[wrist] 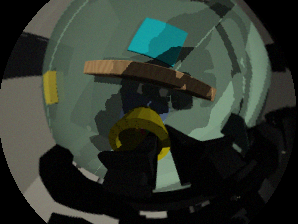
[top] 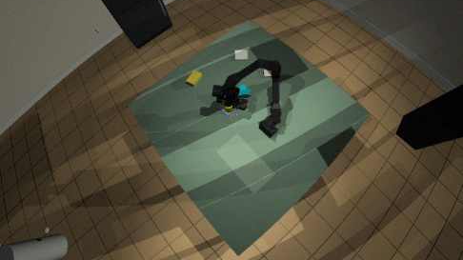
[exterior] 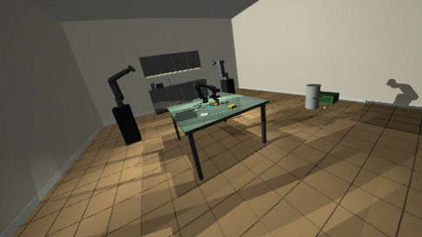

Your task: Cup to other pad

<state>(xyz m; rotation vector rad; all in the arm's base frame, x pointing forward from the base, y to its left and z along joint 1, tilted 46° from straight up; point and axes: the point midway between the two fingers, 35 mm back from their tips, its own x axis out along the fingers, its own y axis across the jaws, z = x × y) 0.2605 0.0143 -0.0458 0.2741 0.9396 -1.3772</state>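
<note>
The blue pad is 5 cm below my gripper tip, 3 cm ahead of it and 1 cm to the left of it. From my gripper tip the other things lie so: teal pad: 15 cm to the right, 5 cm below, 4 cm ahead; then yellow cup: 2 cm ahead, 1 cm to the left; then flat wooden bar: 7 cm to the right, 4 cm ahead, 3 cm below.
</note>
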